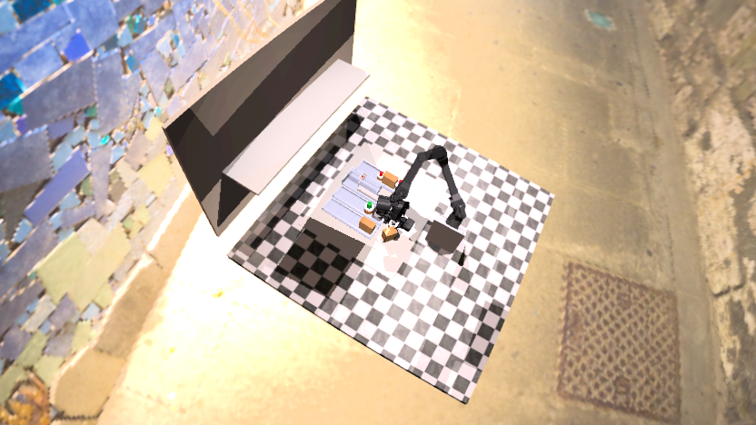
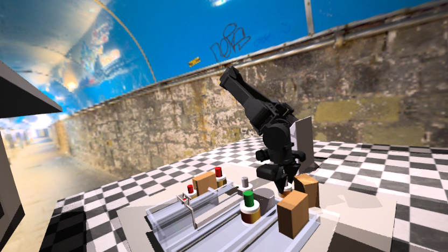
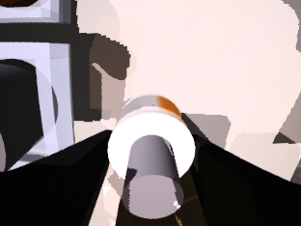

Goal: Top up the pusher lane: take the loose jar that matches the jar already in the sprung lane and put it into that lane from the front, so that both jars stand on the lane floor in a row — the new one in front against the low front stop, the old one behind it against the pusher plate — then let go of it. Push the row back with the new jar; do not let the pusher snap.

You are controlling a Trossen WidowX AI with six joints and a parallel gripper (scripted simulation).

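My gripper tip is now 9 cm short of the grey cylinder and 1 cm to the left of it. From my gripper tip the other things lie so: sprung lane (22 cm ahead, 13 cm to the right).
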